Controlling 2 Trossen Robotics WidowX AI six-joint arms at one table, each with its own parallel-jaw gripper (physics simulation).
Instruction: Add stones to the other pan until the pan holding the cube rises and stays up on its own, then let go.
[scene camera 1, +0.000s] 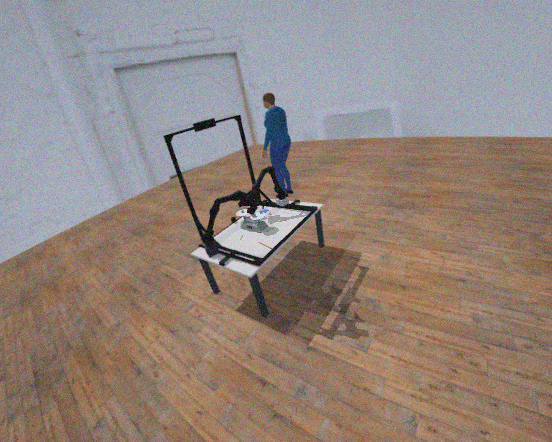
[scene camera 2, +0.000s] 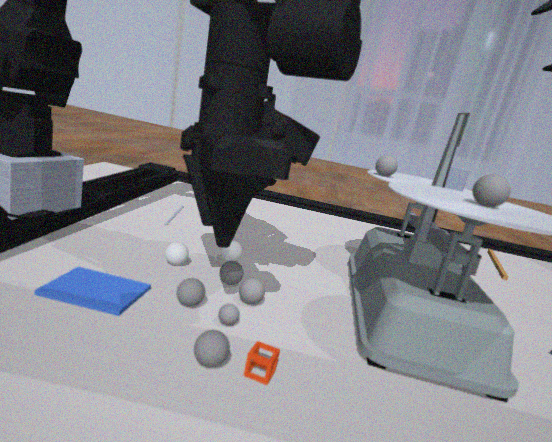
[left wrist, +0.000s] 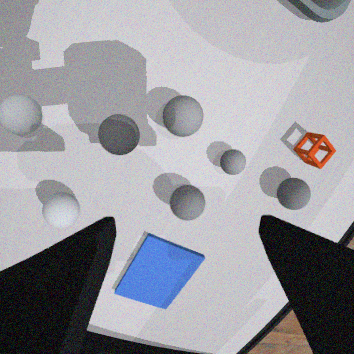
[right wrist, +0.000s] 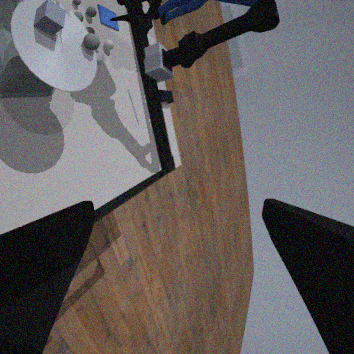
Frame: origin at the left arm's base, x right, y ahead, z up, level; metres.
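Seen in the pictures: left gripper, fingertip midpoint: (scene camera 1: 259, 209) (scene camera 2: 214, 235) (left wrist: 188, 224) (right wrist: 104, 5); right gripper, fingertip midpoint: (scene camera 1: 259, 202) (scene camera 2: 538, 40) (right wrist: 179, 208); left arm's base, origin of the base link: (scene camera 1: 281, 198) (scene camera 2: 19, 150) (right wrist: 166, 59); right arm's base, origin of the base link: (scene camera 1: 210, 244).
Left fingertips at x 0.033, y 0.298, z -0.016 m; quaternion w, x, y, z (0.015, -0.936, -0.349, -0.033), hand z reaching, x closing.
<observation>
Pixels of each thing's middle, then the offset from my left fingertips to it.
- grey stone, body centre: (scene camera 2: 491, 190) dy +0.227, dx -0.048, dz +0.098 m
- far pan, body centre: (scene camera 2: 424, 184) (right wrist: 59, 43) dy +0.176, dx -0.232, dz +0.072 m
- grey cube, body centre: (scene camera 2: 452, 179) (right wrist: 49, 17) dy +0.205, dx -0.209, dz +0.087 m
- blue slab, body centre: (left wrist: 157, 274) (scene camera 2: 97, 289) (right wrist: 108, 17) dy -0.087, dx +0.053, dz -0.069 m
- orange open-frame block, body centre: (scene camera 2: 262, 362) (left wrist: 313, 149) dy +0.096, dx +0.072, dz -0.062 m
- yellow stick, body centre: (scene camera 2: 496, 262) dy +0.337, dx -0.495, dz -0.068 m
The grey-green balance base (scene camera 2: 435, 325) (scene camera 1: 254, 225) stands on the table. Its near white pan (scene camera 2: 525, 216) holds a grey stone (scene camera 2: 491, 190). The far pan (scene camera 2: 420, 181) (right wrist: 60, 70) holds the grey cube (right wrist: 50, 16); another stone (scene camera 2: 386, 165) (right wrist: 91, 41) sits at that pan's edge. Loose stones lie beside the scale, among them a pale one (scene camera 2: 177, 254) (left wrist: 61, 210), a dark one (scene camera 2: 231, 272) (left wrist: 118, 134) and a small one (scene camera 2: 229, 314) (left wrist: 233, 161). My left gripper (scene camera 2: 217, 235) (left wrist: 188, 224) is open and empty above the stones. My right gripper (right wrist: 179, 208) is open and empty, away from the scale.
A blue slab (scene camera 2: 92, 290) (left wrist: 160, 270) (right wrist: 108, 17) lies beside the stones. An orange open-frame block (scene camera 2: 261, 363) (left wrist: 299, 148) lies near the largest loose stone. A yellow stick (scene camera 2: 497, 264) lies behind the scale. A person (scene camera 1: 276, 130) stands beyond the table.
</observation>
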